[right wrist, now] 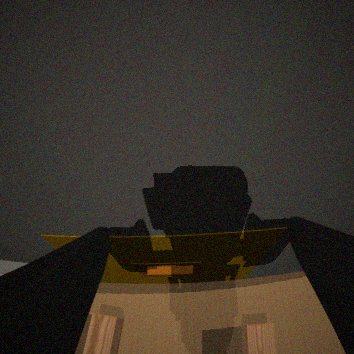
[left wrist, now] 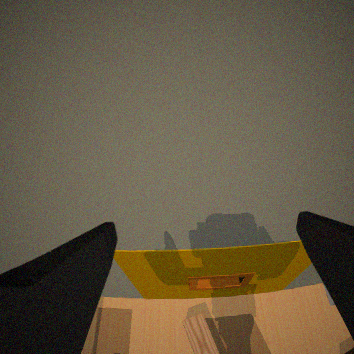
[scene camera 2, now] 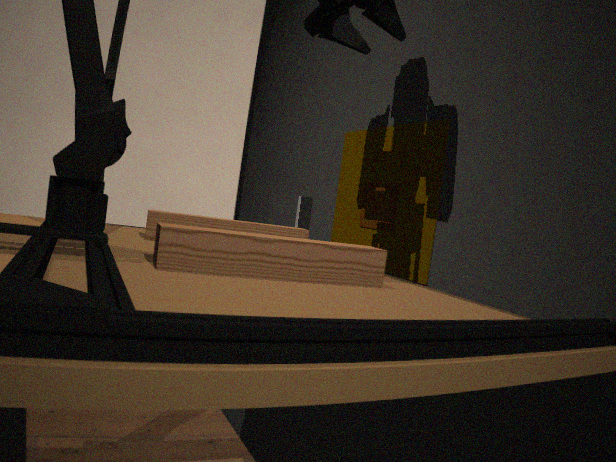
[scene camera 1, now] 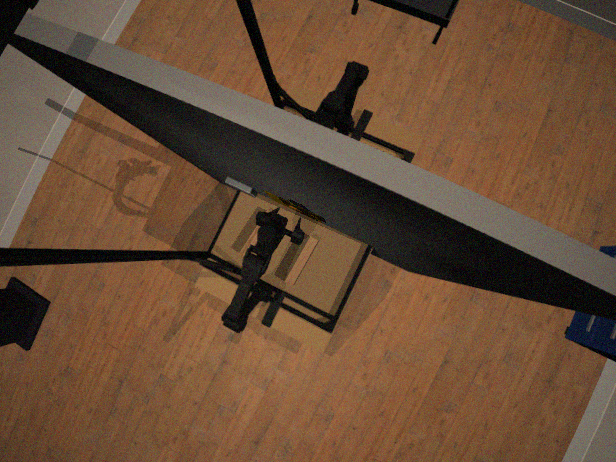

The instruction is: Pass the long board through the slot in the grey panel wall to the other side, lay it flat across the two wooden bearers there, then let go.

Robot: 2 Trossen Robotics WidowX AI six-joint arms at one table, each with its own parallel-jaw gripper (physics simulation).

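Note:
The long board point(left wrist: 201, 332) shows in part at the bottom of the left wrist view, on the table before the slot point(left wrist: 220, 282) point(right wrist: 170, 270). The slot has an orange rim in a yellow patch point(left wrist: 150, 280) point(scene camera 2: 345, 190) on the grey panel wall point(left wrist: 175, 125) point(scene camera 2: 525, 150) point(scene camera 1: 300, 165). My left gripper point(left wrist: 208, 227) is open and empty, facing the wall above the board. One bearer point(scene camera 1: 303, 260) point(scene camera 2: 270, 255) point(right wrist: 260, 339) and the other bearer point(scene camera 2: 225, 222) point(right wrist: 100, 334) lie apart on the right arm's side. My right gripper point(scene camera 1: 288, 216) point(scene camera 2: 386, 45) point(right wrist: 199, 232) is open and empty, high near the wall.
A small grey upright block point(scene camera 1: 240, 185) point(scene camera 2: 304, 212) stands at the wall near the table's corner. The wall divides the two arms; the left arm point(scene camera 1: 342, 100) shows behind it. Black frame bars point(scene camera 1: 300, 307) edge the right arm's table. A blue object point(scene camera 1: 595, 332) is at the far right.

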